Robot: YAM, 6 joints.
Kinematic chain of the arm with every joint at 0, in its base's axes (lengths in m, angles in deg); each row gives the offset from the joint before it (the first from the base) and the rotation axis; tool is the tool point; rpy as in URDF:
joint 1: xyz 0 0 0.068 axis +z
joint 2: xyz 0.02 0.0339 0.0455 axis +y
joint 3: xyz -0.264 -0.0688 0 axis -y
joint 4: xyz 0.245 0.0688 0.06 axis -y
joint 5: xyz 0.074 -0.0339 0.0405 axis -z
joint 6: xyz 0.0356 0 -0.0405 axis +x
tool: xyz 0 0 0 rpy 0 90 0
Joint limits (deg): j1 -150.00..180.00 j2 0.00..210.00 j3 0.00..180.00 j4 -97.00..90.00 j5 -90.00..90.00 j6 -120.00..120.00
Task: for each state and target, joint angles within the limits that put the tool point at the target. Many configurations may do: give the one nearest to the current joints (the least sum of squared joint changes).
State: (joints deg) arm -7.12 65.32 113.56 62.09 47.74 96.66
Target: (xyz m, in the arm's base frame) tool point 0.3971 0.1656 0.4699
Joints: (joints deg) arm 25.87 110.27 104.65 52.49 42.96 96.66
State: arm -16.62 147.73 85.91 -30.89 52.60 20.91
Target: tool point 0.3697 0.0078 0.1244
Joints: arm 5.65 118.34 74.48 -43.06 53.60 20.91
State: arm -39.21 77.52 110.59 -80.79 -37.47 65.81
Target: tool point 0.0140 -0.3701 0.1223
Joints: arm -90.67 126.94 88.60 -73.07 -31.02 65.81
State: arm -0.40 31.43 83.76 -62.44 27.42 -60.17
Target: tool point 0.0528 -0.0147 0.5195
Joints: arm 1.17 44.99 94.50 -52.72 26.30 -60.17
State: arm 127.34 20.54 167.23 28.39 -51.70 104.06
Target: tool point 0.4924 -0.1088 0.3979
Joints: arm 171.08 35.67 171.55 42.27 -61.02 104.06
